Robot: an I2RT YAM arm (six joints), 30 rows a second.
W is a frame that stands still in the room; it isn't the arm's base.
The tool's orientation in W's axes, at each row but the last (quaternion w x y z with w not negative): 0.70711, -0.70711, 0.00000, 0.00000; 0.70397, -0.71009, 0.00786, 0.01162; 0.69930, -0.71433, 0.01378, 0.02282; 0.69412, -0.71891, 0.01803, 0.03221; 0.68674, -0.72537, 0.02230, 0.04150; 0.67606, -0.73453, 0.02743, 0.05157; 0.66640, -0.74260, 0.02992, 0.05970; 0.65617, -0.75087, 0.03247, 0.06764; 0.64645, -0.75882, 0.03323, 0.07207; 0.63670, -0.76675, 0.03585, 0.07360; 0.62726, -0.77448, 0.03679, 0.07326; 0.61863, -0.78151, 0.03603, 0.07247
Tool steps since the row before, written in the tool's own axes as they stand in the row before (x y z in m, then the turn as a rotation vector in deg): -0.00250, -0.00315, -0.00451, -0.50, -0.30, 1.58; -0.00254, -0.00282, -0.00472, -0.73, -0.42, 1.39; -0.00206, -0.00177, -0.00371, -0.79, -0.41, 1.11; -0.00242, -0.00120, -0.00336, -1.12, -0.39, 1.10; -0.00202, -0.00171, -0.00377, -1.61, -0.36, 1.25; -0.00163, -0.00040, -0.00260, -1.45, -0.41, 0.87; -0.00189, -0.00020, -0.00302, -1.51, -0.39, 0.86; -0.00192, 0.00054, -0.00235, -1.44, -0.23, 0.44; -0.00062, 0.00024, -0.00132, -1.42, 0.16, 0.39; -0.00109, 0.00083, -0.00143, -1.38, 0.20, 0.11; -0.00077, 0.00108, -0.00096, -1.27, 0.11, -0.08; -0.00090, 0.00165, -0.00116, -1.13, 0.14, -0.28
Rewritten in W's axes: -0.00250, -0.00451, 0.00315, -0.50, 1.58, 0.30; -0.00244, -0.00471, 0.00293, -0.73, 1.39, 0.43; -0.00192, -0.00370, 0.00195, -0.78, 1.11, 0.43; -0.00226, -0.00336, 0.00148, -1.11, 1.09, 0.43; -0.00175, -0.00372, 0.00209, -1.61, 1.23, 0.44; -0.00147, -0.00260, 0.00079, -1.43, 0.86, 0.50; -0.00170, -0.00304, 0.00076, -1.49, 0.84, 0.49; -0.00183, -0.00248, 0.00005, -1.42, 0.41, 0.38; -0.00056, -0.00137, 0.00006, -1.45, 0.30, 0.00; -0.00110, -0.00160, -0.00038, -1.40, 0.02, 0.00; -0.00086, -0.00119, -0.00073, -1.26, -0.15, 0.11; -0.00105, -0.00154, -0.00118, -1.12, -0.34, 0.11
